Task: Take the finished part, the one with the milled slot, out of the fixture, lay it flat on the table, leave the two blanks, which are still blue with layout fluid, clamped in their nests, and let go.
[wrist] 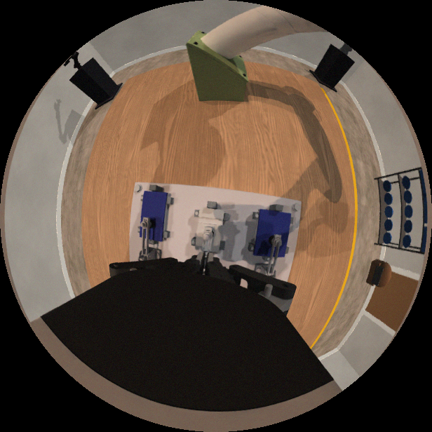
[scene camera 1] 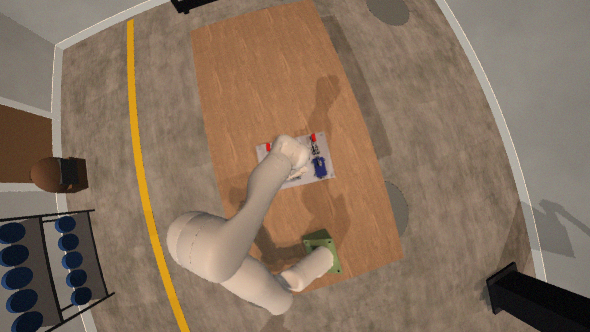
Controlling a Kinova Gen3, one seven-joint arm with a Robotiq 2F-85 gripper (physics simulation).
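Seen in the pictures: arm's base, link origin: [scene camera 1: 324, 255].
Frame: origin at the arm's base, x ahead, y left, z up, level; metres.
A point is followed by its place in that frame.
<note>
The finished part [wrist: 211, 217], pale grey, sits in the middle nest of the fixture plate [wrist: 180, 196] [scene camera 1: 326, 149] @[z -0.126, x 0.438, y -0.190 m]. The middle clamp [wrist: 208, 233] has its tip over the part. A blue blank [wrist: 155, 207] [scene camera 1: 320, 171] @[z -0.110, x 0.346, y -0.121 m] is in the nest at the left of the wrist view, under its clamp [wrist: 145, 234]. The other blue blank [wrist: 268, 224] is in the right nest, under its clamp [wrist: 273, 252]; the arm hides it in the scene view. My gripper [wrist: 205, 259] is shut, its fingertips together behind the middle clamp's tip. Whether they touch the clamp is unclear. The arm covers the gripper in the scene view.
Red clamp handles [scene camera 1: 268, 147] @[z -0.085, x 0.533, y 0.074 m] [scene camera 1: 313, 137] @[z -0.090, x 0.509, y -0.143 m] stand at the plate's far side in the scene view. The wooden table [scene camera 1: 250, 75] @[z -0.141, x 0.973, y 0.047 m] [wrist: 200, 135] extends around the fixture. The green arm mount [scene camera 1: 336, 260] @[z 0.040, x -0.021, y -0.039 m] [wrist: 217, 80] stands near one table end.
</note>
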